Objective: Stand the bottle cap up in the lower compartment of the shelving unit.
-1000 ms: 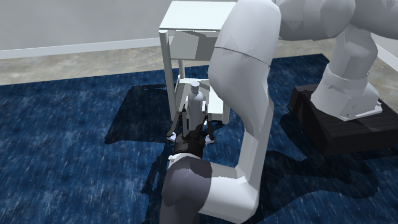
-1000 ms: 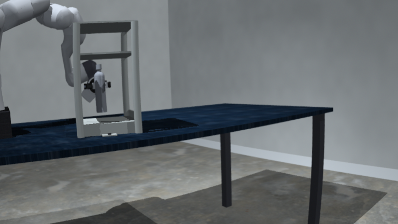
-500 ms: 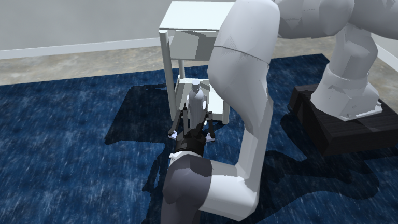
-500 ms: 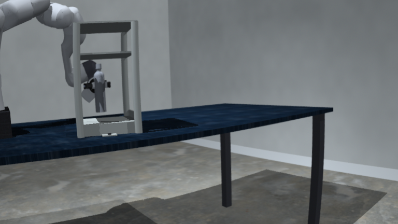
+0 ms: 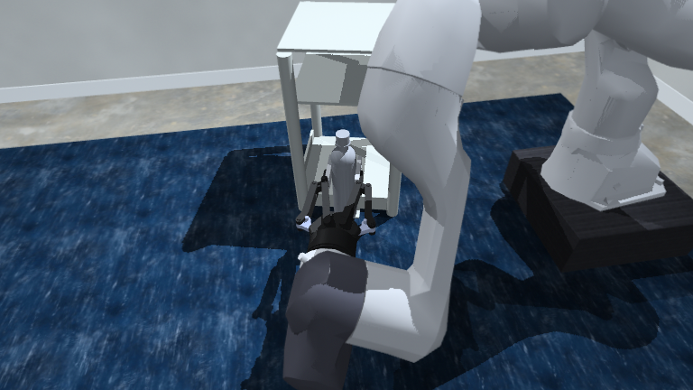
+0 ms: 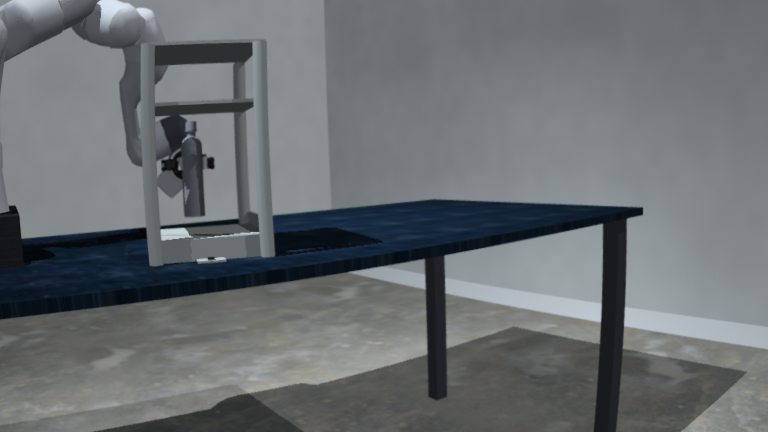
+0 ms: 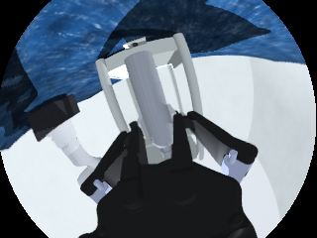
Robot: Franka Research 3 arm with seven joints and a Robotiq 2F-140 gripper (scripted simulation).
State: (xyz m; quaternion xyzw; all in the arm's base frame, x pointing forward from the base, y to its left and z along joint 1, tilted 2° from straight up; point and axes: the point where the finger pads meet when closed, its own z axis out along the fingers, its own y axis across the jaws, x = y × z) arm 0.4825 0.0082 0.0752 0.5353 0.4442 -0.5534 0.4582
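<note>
Now: hand 3 cm past the white shelving unit, 17 cm to the left of it and 2 cm below it.
</note>
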